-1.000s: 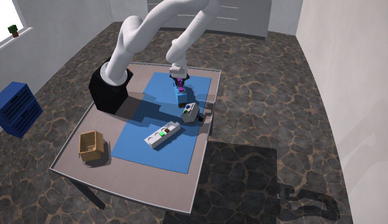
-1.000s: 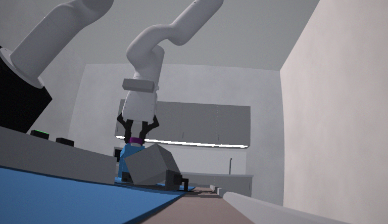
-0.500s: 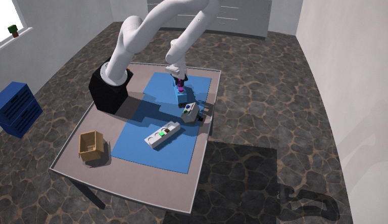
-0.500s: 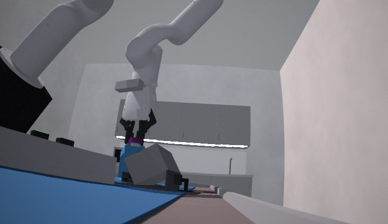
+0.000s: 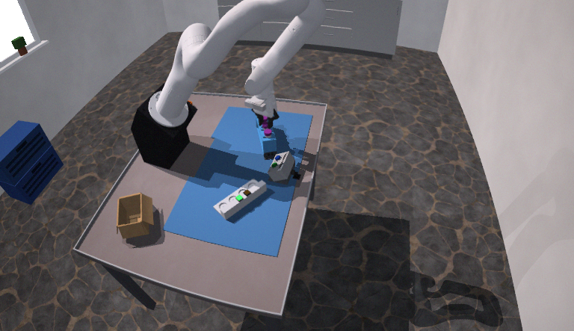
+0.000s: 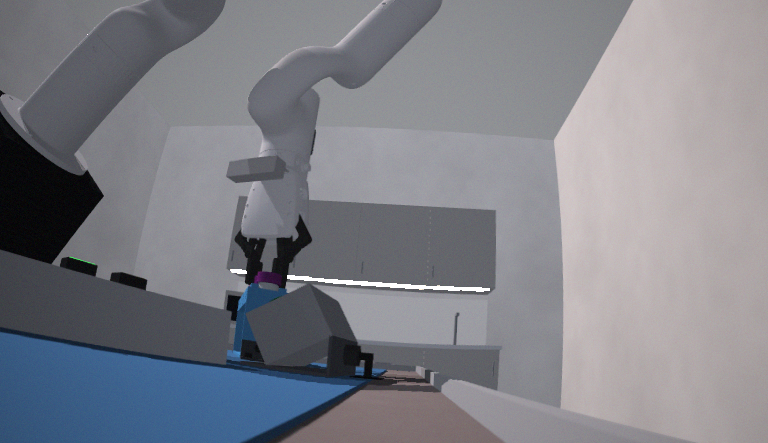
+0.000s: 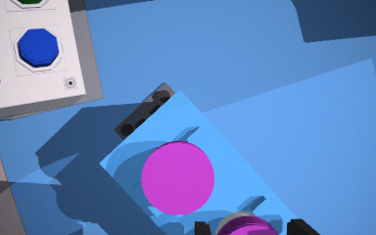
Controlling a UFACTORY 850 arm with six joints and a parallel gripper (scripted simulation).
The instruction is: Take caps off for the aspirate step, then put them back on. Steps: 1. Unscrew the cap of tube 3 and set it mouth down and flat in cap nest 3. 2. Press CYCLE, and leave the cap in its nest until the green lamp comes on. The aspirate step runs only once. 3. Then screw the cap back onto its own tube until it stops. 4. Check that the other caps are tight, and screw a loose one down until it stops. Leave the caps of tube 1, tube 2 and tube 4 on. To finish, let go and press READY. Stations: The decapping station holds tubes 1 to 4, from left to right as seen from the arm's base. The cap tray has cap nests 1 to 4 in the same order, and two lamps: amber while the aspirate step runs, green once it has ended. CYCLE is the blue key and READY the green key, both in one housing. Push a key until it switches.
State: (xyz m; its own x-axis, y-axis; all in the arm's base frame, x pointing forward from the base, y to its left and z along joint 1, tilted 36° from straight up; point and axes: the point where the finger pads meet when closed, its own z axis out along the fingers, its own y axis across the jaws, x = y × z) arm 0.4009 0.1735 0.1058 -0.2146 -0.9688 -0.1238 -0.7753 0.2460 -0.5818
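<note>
Right now the magenta cap is 10 mm below my hand. Round my hand: grey key housing (170 mm to the right, 110 mm ahead, 80 mm below); then blue key (140 mm to the right, 90 mm ahead, 60 mm below); then green key (190 mm to the right, 90 mm ahead, 60 mm below).
</note>
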